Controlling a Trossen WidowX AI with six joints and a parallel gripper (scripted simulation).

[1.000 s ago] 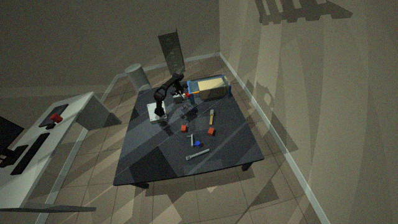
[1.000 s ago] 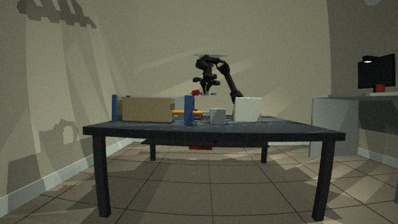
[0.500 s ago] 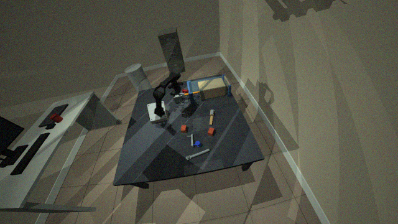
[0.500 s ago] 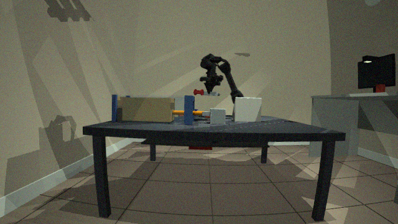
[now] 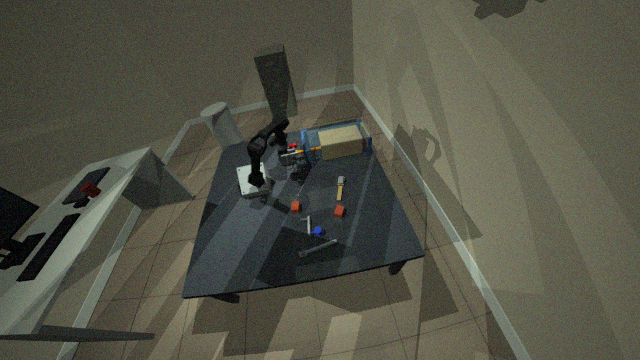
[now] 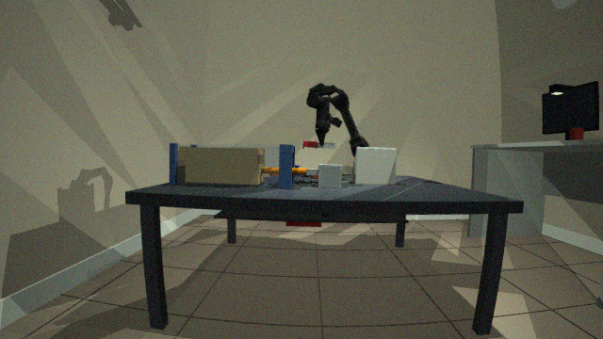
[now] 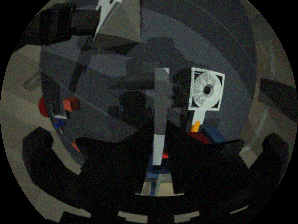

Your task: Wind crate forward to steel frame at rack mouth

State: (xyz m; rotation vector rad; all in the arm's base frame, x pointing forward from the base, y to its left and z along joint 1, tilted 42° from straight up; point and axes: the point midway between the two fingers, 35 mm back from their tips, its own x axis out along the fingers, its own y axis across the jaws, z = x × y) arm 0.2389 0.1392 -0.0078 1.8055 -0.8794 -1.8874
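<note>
My gripper tip is 6 cm short of the red knob and 3 cm to the right of it. Also, from my gripper tip: crank arm (2 cm ahead, 1 cm to the left); then grey winch (13 cm below, 11 cm to the left, 3 cm behind); then blue frame (14 cm ahead, 9 cm to the left, 6 cm below).
</note>
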